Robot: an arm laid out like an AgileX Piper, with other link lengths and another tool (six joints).
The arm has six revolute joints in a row. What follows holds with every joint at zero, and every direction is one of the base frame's.
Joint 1 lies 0.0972 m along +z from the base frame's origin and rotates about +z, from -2.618 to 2.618 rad.
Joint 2 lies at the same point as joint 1 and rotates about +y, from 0 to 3.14 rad.
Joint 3 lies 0.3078 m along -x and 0.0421 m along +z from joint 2 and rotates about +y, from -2.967 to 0 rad.
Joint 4 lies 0.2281 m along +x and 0.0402 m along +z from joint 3 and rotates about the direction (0.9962, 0, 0.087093), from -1.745 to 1.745 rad.
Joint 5 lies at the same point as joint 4 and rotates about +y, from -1.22 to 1.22 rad.
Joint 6 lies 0.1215 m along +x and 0.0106 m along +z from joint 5 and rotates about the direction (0.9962, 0, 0.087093), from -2.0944 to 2.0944 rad.
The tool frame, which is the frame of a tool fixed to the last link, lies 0.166 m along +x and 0.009 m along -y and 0.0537 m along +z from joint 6; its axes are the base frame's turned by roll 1.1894, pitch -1.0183 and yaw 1.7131 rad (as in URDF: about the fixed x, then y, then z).
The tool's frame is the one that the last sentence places.
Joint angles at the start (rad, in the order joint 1, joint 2, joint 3, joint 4, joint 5, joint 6): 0.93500 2.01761 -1.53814 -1.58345 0.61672 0.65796
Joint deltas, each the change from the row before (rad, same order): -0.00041 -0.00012 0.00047 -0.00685 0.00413 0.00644; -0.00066 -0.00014 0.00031 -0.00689 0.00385 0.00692; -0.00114 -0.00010 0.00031 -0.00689 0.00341 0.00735; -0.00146 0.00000 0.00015 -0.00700 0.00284 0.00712; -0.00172 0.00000 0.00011 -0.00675 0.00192 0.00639; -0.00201 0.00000 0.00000 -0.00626 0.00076 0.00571; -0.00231 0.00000 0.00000 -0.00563 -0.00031 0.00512; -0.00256 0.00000 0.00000 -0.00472 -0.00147 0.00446; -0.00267 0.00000 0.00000 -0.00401 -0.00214 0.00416; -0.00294 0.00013 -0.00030 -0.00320 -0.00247 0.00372; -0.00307 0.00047 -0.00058 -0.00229 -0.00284 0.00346; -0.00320 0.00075 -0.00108 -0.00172 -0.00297 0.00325; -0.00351 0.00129 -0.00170 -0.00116 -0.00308 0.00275
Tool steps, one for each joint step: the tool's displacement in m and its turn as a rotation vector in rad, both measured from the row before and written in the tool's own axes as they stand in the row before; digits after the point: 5 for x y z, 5 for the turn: -0.00136 0.00112 0.00031 -0.00408 -0.00413 -0.00010; -0.00144 0.00122 0.00038 -0.00424 -0.00418 0.00054; -0.00159 0.00118 0.00049 -0.00413 -0.00429 0.00109; -0.00158 0.00118 0.00058 -0.00416 -0.00395 0.00098; -0.00145 0.00110 0.00062 -0.00392 -0.00320 0.00070; -0.00129 0.00100 0.00065 -0.00353 -0.00233 0.00075; -0.00117 0.00083 0.00068 -0.00296 -0.00161 0.00090; -0.00101 0.00062 0.00069 -0.00221 -0.00082 0.00121; -0.00090 0.00047 0.00069 -0.00166 -0.00040 0.00160; -0.00098 0.00037 0.00077 -0.00123 -0.00048 0.00198; -0.00093 0.00012 0.00084 -0.00057 -0.00043 0.00247; -0.00095 0.00009 0.00094 -0.00037 -0.00056 0.00286; -0.00103 -0.00007 0.00113 -0.00006 -0.00081 0.00289
